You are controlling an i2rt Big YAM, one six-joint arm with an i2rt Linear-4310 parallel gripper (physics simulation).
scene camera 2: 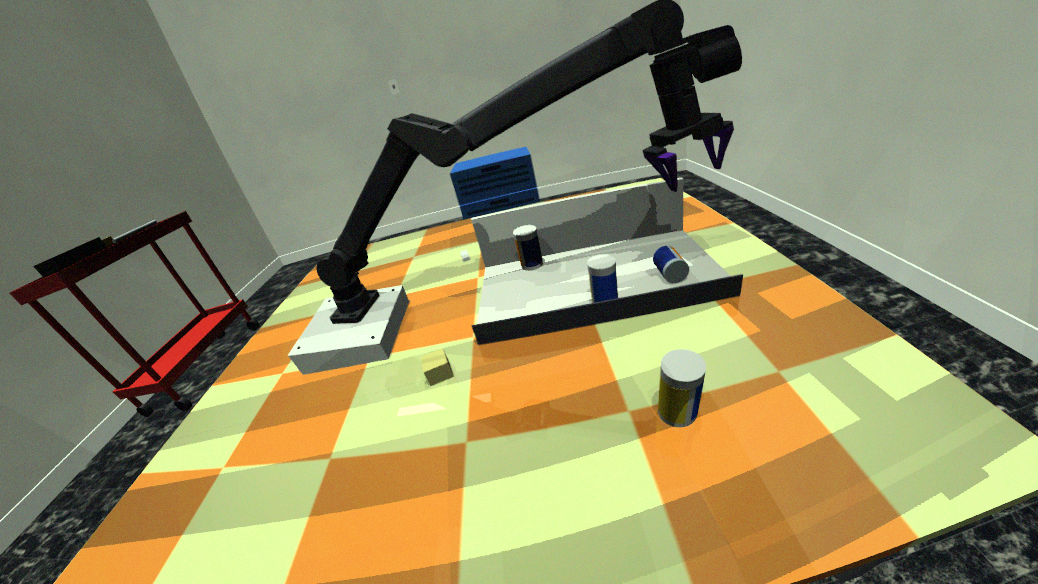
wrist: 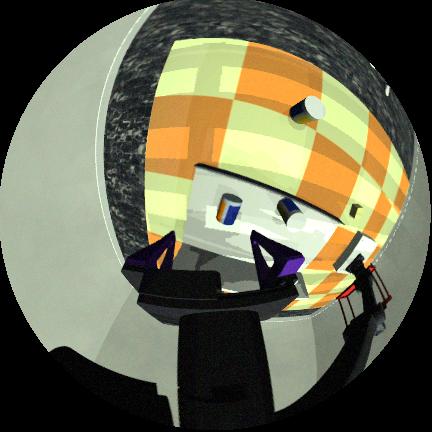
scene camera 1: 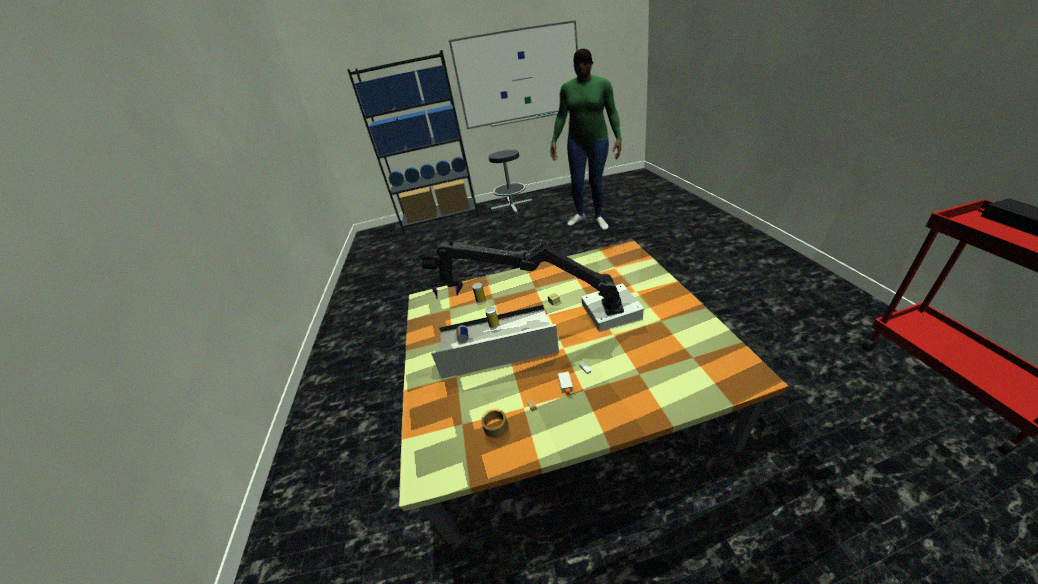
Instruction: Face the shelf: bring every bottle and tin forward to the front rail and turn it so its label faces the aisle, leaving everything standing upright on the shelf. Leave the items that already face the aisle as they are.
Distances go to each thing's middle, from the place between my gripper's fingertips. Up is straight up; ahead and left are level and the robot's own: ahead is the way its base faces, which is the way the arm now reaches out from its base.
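A dark front rail (scene camera 2: 647, 303) sits 17 cm behind my hand, 23 cm below it and 5 cm to the right of it. The white-topped bottle (scene camera 2: 526, 238) is 35 cm behind my hand, and also 18 cm to the left of it and 17 cm below it. I find the shelf board (scene camera 2: 508, 291) 24 cm below my hand, 19 cm behind it and 9 cm to the left of it. As for the grey shelf (scene camera 2: 633, 212), my hand is 17 cm above it, 19 cm past it and 10 cm to the right of it.
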